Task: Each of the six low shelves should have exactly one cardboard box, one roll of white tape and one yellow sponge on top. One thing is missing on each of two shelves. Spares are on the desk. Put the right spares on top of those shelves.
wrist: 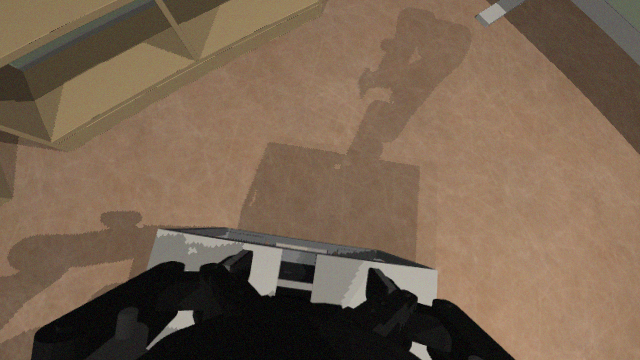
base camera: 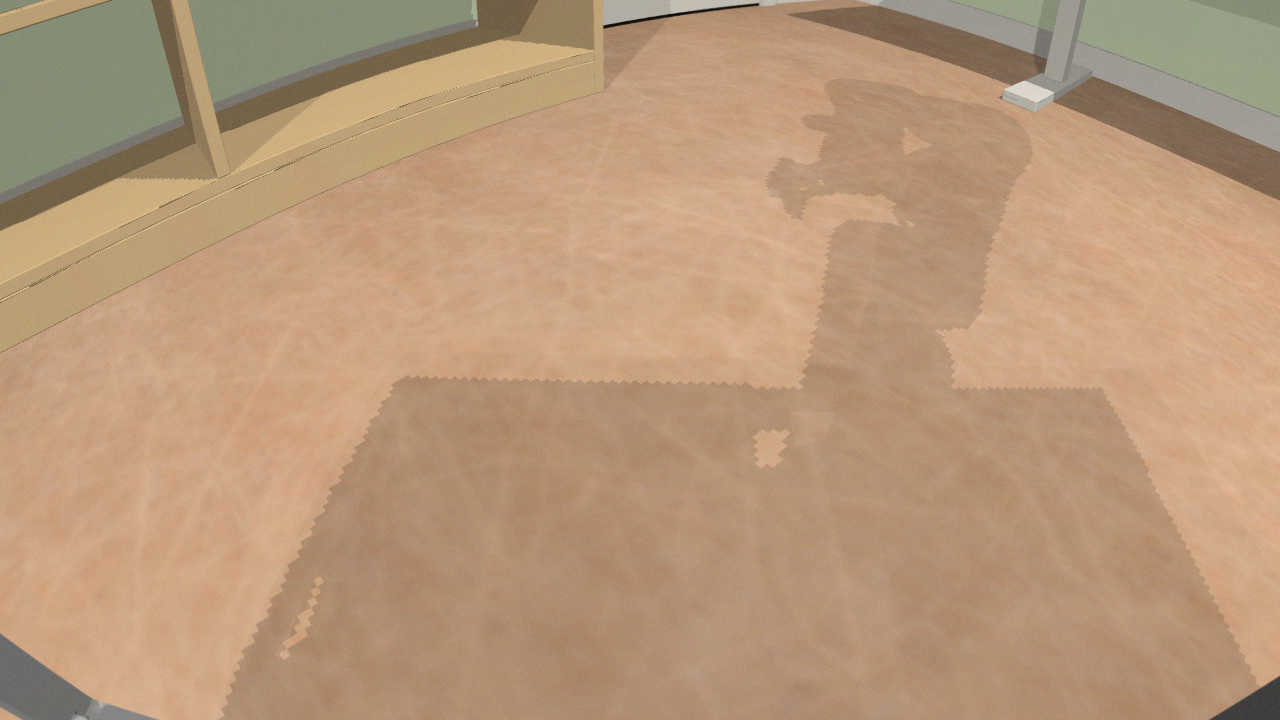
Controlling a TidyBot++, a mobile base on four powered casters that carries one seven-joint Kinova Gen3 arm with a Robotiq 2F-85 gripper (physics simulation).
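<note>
My gripper (wrist: 309, 272) is open and empty in the wrist view, with its fingers wide apart above the white edge of my own base. A low light-wood shelf (base camera: 313, 174) (wrist: 110, 90) stands at the left in the base camera view and at the upper left in the wrist view. Its visible lower compartments hold no objects, and its top surface is mostly out of view. No cardboard box, tape roll or sponge shows in these views. The gripper is away from the shelf, over the base.
A grey upright leg (base camera: 1065, 44) with a pale-tipped foot (base camera: 1029, 93) (wrist: 492, 14) stands at the upper right, near the wall's grey skirting (base camera: 1163, 102). A dark shadow strip runs along that wall. The shadow of my base and arm lies on the floor ahead.
</note>
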